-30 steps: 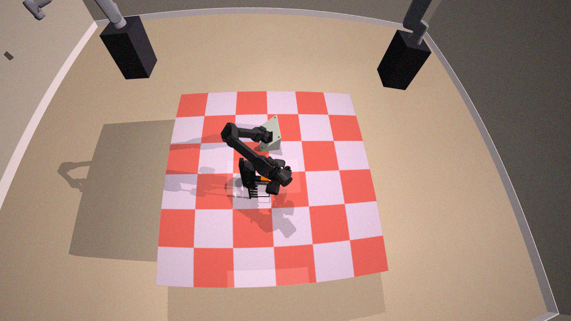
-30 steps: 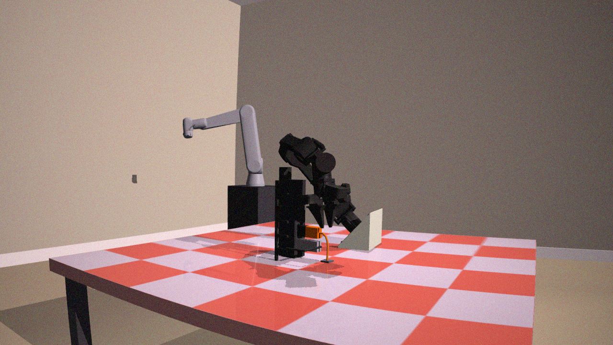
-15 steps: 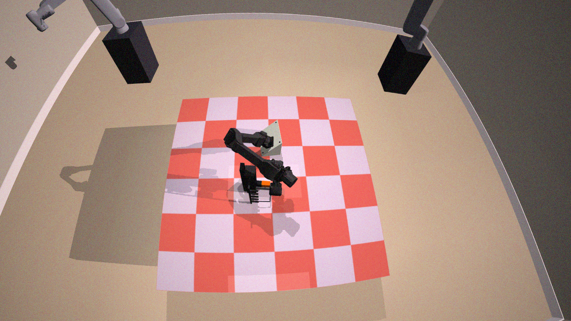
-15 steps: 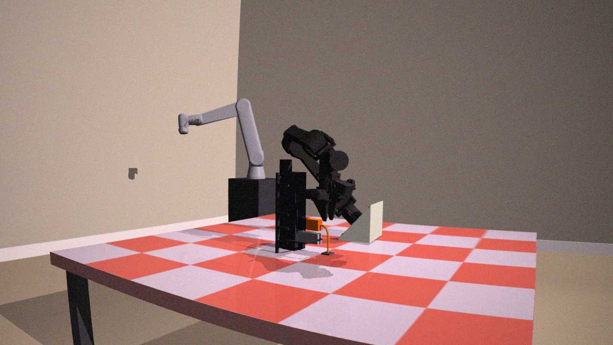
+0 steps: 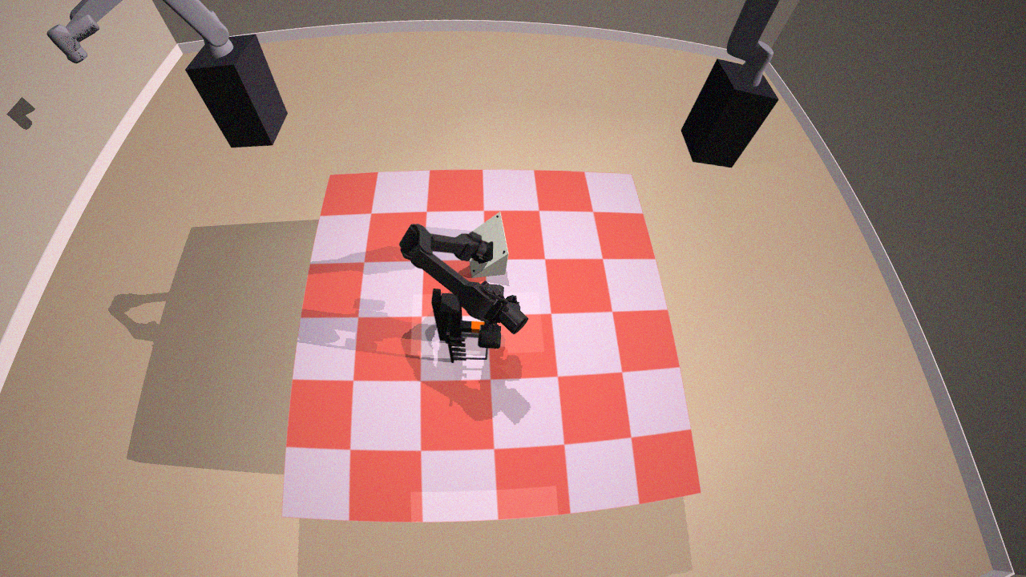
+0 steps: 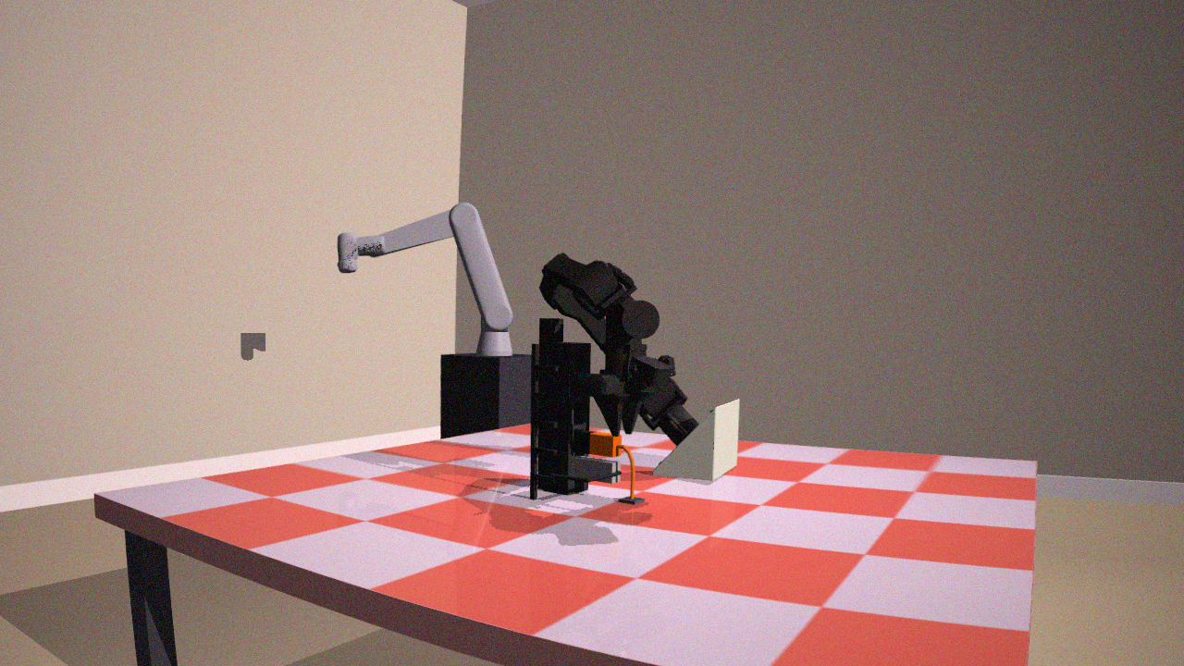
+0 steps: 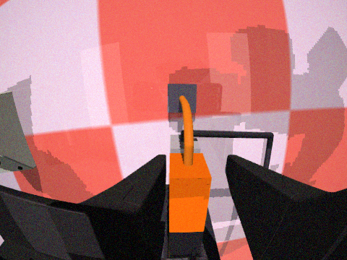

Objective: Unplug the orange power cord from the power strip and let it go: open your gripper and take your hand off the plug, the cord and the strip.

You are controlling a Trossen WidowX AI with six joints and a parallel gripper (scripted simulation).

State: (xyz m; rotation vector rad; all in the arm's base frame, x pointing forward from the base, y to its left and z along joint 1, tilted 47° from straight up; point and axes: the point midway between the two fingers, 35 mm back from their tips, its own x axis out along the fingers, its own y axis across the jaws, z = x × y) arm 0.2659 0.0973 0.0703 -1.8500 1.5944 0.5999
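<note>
The orange plug is 5 cm to the right of my gripper tip and 1 cm below it. From my gripper tip the other things lie so: black power strip 12 cm to the right, 2 cm above, 1 cm behind.
</note>
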